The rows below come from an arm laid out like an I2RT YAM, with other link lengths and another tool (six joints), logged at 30 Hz.
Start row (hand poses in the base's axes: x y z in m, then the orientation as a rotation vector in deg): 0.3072 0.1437 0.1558 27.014 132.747 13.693
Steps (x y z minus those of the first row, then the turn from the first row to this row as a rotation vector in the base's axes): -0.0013 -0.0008 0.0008 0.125 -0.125 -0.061; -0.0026 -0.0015 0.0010 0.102 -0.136 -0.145; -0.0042 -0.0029 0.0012 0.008 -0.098 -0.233; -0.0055 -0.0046 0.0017 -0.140 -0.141 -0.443; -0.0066 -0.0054 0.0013 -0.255 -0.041 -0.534; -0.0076 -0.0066 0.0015 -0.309 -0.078 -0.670; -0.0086 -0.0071 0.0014 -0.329 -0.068 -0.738; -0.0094 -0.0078 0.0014 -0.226 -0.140 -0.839; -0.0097 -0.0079 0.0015 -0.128 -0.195 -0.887; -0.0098 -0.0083 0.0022 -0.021 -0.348 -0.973; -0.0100 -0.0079 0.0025 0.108 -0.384 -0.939; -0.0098 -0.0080 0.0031 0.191 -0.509 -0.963; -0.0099 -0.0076 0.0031 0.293 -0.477 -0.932; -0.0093 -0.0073 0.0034 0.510 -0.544 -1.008; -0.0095 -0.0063 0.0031 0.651 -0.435 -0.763; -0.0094 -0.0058 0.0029 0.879 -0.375 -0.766; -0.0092 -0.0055 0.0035 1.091 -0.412 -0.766; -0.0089 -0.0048 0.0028 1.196 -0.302 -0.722
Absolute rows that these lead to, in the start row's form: 0.3059 0.1429 0.1566 27.119 132.605 13.833; 0.3046 0.1422 0.1568 27.201 132.571 13.767; 0.3030 0.1408 0.1570 27.264 132.584 13.608; 0.3017 0.1391 0.1575 27.421 132.484 13.341; 0.3006 0.1383 0.1571 27.490 132.557 13.145; 0.2996 0.1371 0.1573 27.611 132.482 13.023; 0.2986 0.1366 0.1572 27.681 132.473 12.965; 0.2978 0.1359 0.1572 27.832 132.371 13.049; 0.2975 0.1358 0.1573 27.924 132.302 13.151; 0.2974 0.1354 0.1580 28.041 132.126 13.263; 0.2972 0.1358 0.1583 28.059 132.098 13.436; 0.2974 0.1357 0.1589 28.099 131.968 13.544; 0.2973 0.1361 0.1589 28.122 132.006 13.672; 0.2979 0.1364 0.1592 28.302 131.914 13.901; 0.2977 0.1374 0.1589 28.116 132.088 14.164; 0.2978 0.1379 0.1587 28.247 132.140 14.418; 0.2980 0.1382 0.1593 28.344 132.098 14.672; 0.2983 0.1389 0.1586 28.370 132.215 14.796
